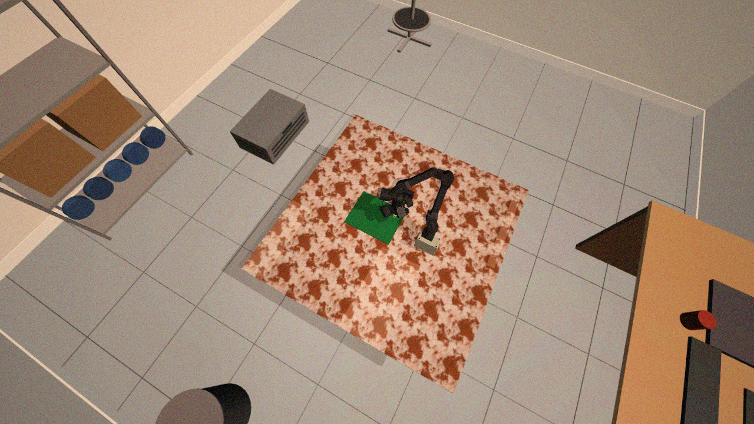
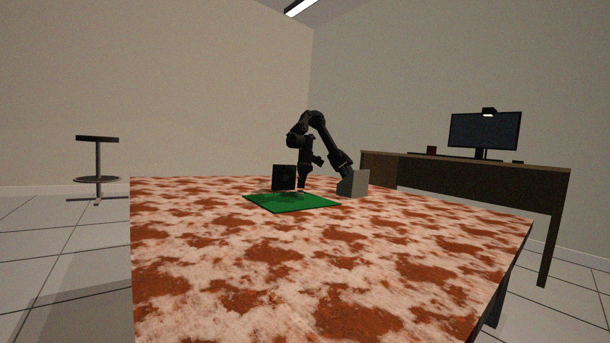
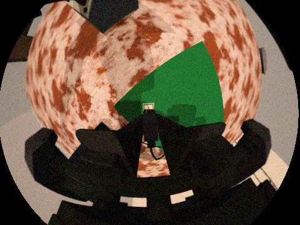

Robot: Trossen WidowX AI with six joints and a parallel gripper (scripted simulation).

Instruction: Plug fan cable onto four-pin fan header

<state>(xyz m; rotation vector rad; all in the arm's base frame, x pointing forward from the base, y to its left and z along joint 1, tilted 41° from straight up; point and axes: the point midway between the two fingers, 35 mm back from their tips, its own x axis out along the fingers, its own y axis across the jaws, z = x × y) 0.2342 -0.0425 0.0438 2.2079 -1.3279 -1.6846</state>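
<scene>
Now: gripper tip 1 cm below the black plug and 1 cm short of it. From my gripper tip the other things lie so: green board: 10 cm ahead, 7 cm to the left, 6 cm below; white four-pin header: 4 cm below, 1 cm to the right, 1 cm ahead; black fan: 12 cm to the right, 2 cm ahead, 1 cm above.
</scene>
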